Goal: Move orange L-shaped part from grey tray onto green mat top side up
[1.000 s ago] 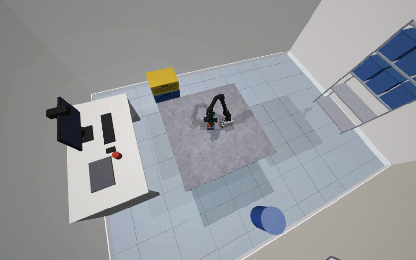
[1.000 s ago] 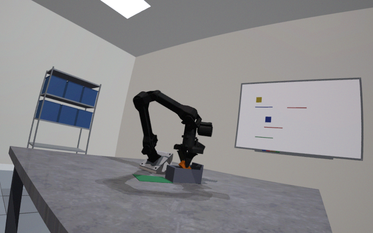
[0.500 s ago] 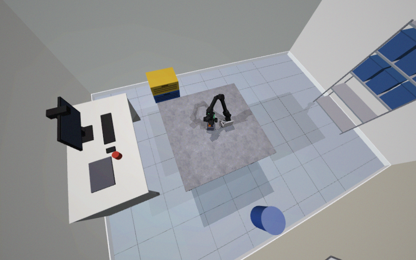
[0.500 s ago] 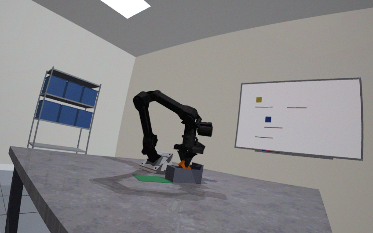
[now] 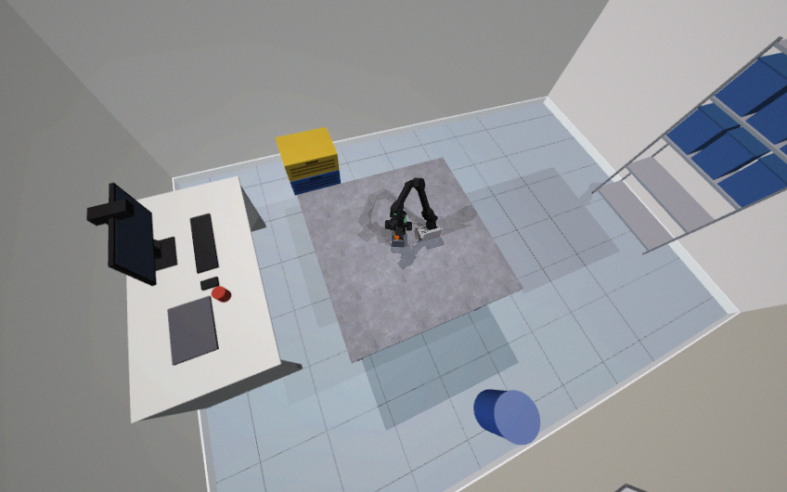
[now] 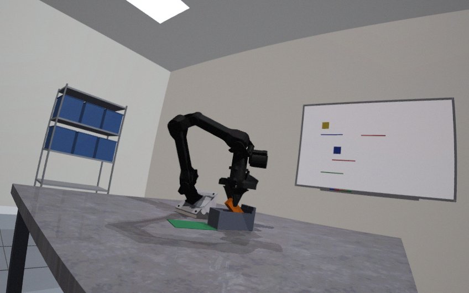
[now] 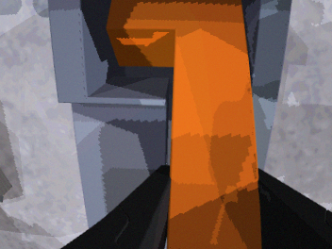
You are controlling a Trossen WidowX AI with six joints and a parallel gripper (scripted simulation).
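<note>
The green mat is 60 mm behind my gripper tip, 140 mm to the right of it and 100 mm below it. Also, from my gripper tip: orange L-shaped part 10 mm behind, 40 mm to the left, 30 mm below.
</note>
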